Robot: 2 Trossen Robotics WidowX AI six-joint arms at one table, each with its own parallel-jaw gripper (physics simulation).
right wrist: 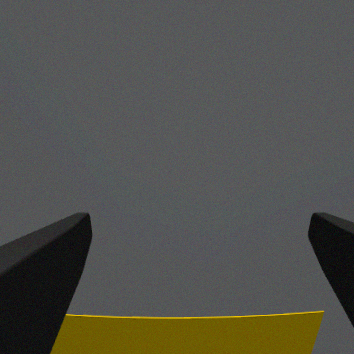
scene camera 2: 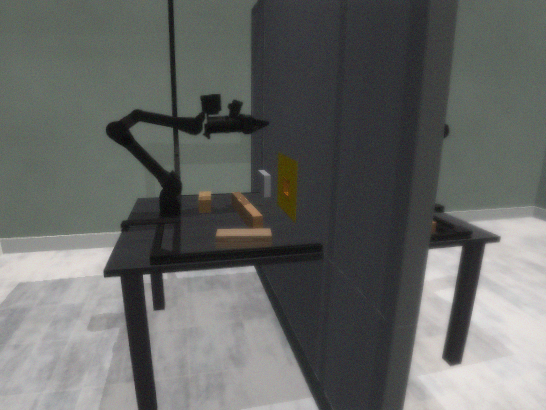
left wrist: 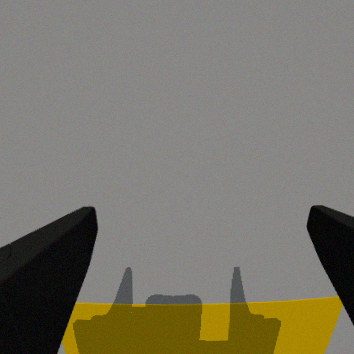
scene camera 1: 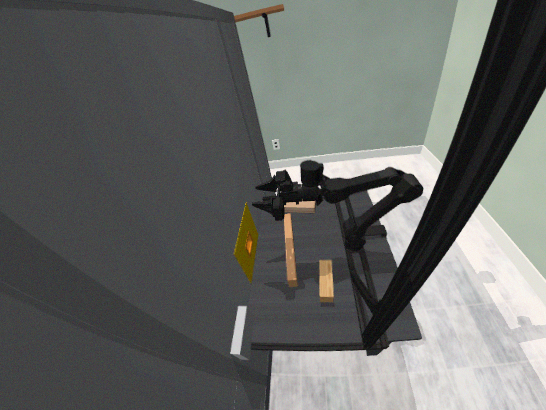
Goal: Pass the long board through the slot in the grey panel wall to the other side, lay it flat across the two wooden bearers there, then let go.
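Places are measured from the left arm's base along level axes (x ahead, y left, z up), in millimetres.
Where they show: left gripper, fingertip midpoint: (left wrist: 204, 217); right gripper, fingertip midpoint: (right wrist: 202, 224) (scene camera 2: 266, 122) (scene camera 1: 253, 195); right arm's base, link origin: (scene camera 2: 169, 215) (scene camera 1: 354, 246).
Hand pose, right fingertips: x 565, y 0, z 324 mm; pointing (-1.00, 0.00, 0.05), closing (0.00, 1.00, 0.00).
Each offset is from my right fingertips to the centre of the thing. "*": to the spot under its first point. Level surfaces: height alone.
The grey panel wall (scene camera 1: 125, 150) (scene camera 2: 375, 150) has a yellow plate @(* dx -81, dy +43, dz -171 mm) (scene camera 1: 246, 222) (scene camera 2: 288, 167) (left wrist: 215, 322) (right wrist: 185, 336) around its small slot @(* dx -89, dy +4, dz -267 mm) (scene camera 1: 249, 244) (scene camera 2: 286, 186), where orange shows. On the right arm's table lie a long narrow wooden piece @(dx +79, dy +16, dz -315 mm) (scene camera 1: 290, 255) (scene camera 2: 247, 211) and two shorter wooden blocks, one @(dx +216, dy -149, dz -318 mm) (scene camera 1: 326, 279) (scene camera 2: 205, 201) nearer the arm's base, the other @(dx +127, dy +277, dz -324 mm) (scene camera 1: 300, 207) (scene camera 2: 243, 238) crosswise. Board and bearers cannot be told apart surely. My right gripper (scene camera 1: 255, 196) (scene camera 2: 268, 123) (right wrist: 202, 224) is open and empty, above the slot. My left gripper (left wrist: 204, 217) is open and empty, facing the wall above the yellow plate.
A white block @(* dx -65, dy -347, dz -244 mm) (scene camera 1: 239, 330) (scene camera 2: 265, 183) is on the wall beside the yellow plate. A dark post (scene camera 1: 450, 165) rises by the right arm's table @(dz -344 mm) (scene camera 1: 310, 330). Beyond the wall, part of another table (scene camera 2: 485, 236) shows with a bit of wood @(dx -467, dy +260, dz -322 mm) (scene camera 2: 433, 227).
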